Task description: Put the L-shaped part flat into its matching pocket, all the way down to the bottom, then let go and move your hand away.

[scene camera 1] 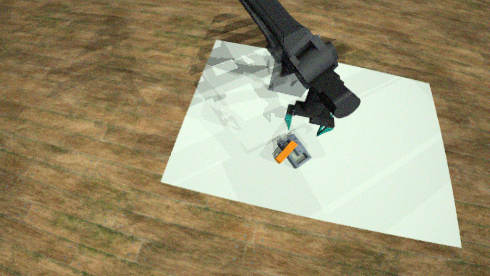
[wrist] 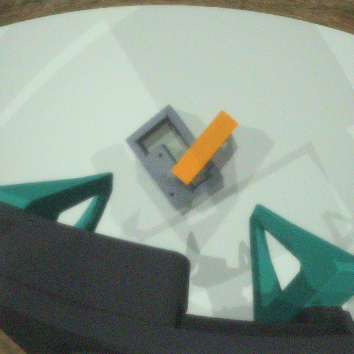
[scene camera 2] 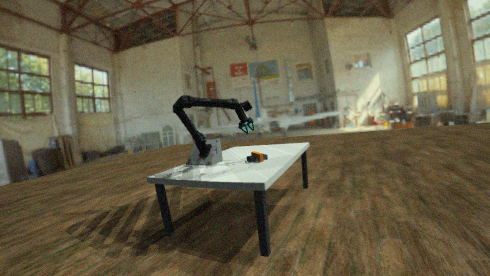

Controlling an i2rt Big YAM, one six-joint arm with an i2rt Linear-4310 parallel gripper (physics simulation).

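Places are measured from the arm's base along level axes (x up, y right, z ahead), in metres.
Pixels of known places: gripper, fingertip midpoint: (scene camera 1: 302,132) (wrist: 183,196) (scene camera 2: 250,132); arm's base at its link origin: (scene camera 2: 205,151).
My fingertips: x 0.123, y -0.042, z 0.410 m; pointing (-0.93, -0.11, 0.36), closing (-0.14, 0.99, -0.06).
Observation:
Ahead of a thing's pixels: the offset from my fingertips to its middle. Level surfaces: height alone.
The orange L-shaped part {dx -0.189, dy +0.001, dz +0.032 m} (scene camera 1: 286,151) (scene camera 2: 258,156) (wrist: 205,148) lies across the grey pocket block {dx -0.207, dy -0.043, dz +0.010 m} (scene camera 1: 302,161) (scene camera 2: 251,159) (wrist: 162,172). It shows as a straight bar on top of the block, sticking out past one long side. It is not flat inside the pocket; its other leg is hidden, so I cannot tell how far that reaches in. Part of the pocket's floor shows beside it in the wrist view. My gripper (scene camera 1: 306,131) (scene camera 2: 248,131) (wrist: 183,196) is wide open and empty, raised well above the block and the part, touching neither.
The white table {dx -0.225 m} (scene camera 1: 380,185) (scene camera 2: 235,181) (wrist: 65,125) carries the block. The arm's grey base plate (scene camera 1: 286,86) (scene camera 2: 214,152) stands at the table's back edge. Shadows of the arm fall across the table around the block.

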